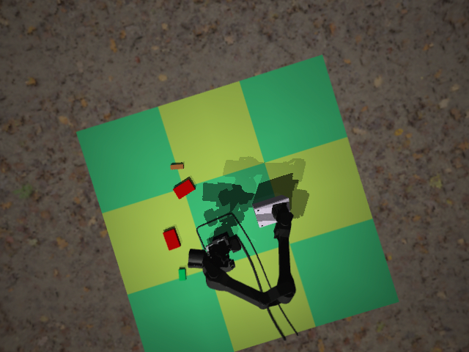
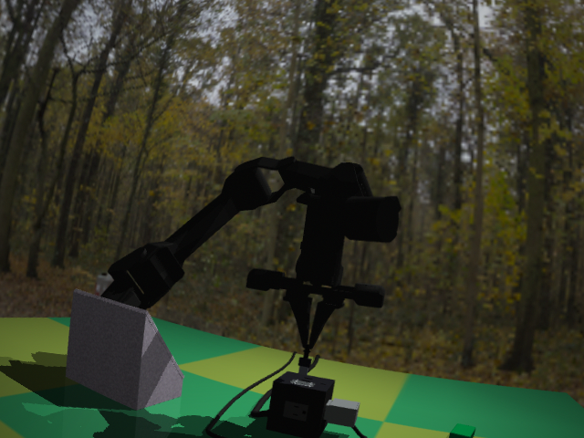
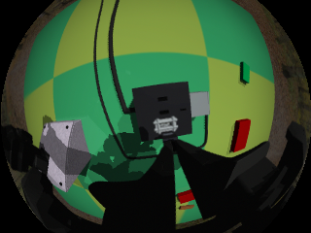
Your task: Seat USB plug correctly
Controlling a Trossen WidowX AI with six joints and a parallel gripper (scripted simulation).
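The dark USB plug lies 2 cm below my gripper tip. Also, from my gripper tip: green block 23 cm ahead, 15 cm to the left, 12 cm below; brown block 16 cm ahead, 39 cm to the right, 12 cm below; light USB socket 6 cm below.
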